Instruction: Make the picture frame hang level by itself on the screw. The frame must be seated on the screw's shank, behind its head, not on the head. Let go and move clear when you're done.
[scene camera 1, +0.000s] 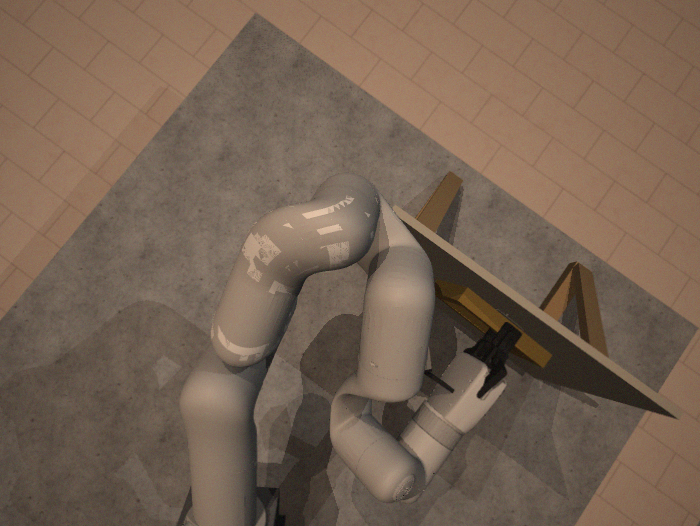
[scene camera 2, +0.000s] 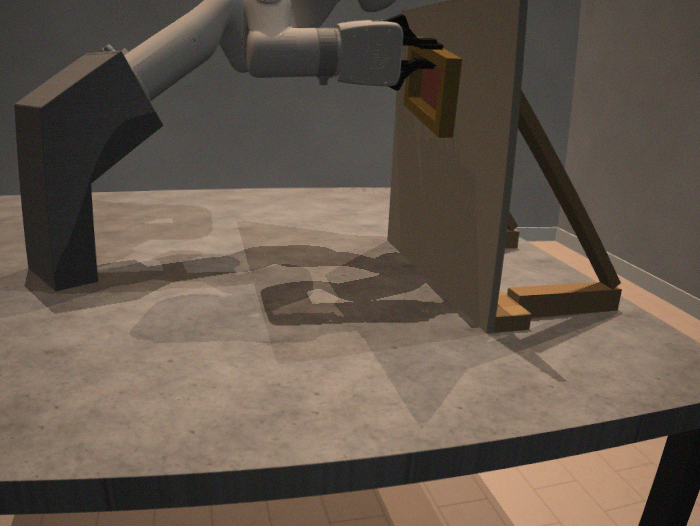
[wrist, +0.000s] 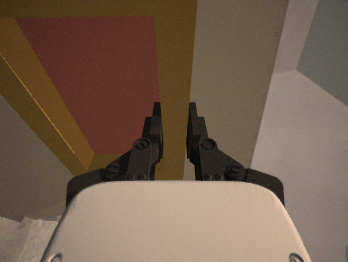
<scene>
I see my gripper, a picture frame and an upright board.
My gripper also shows in scene camera 2 and in the wrist view.
</scene>
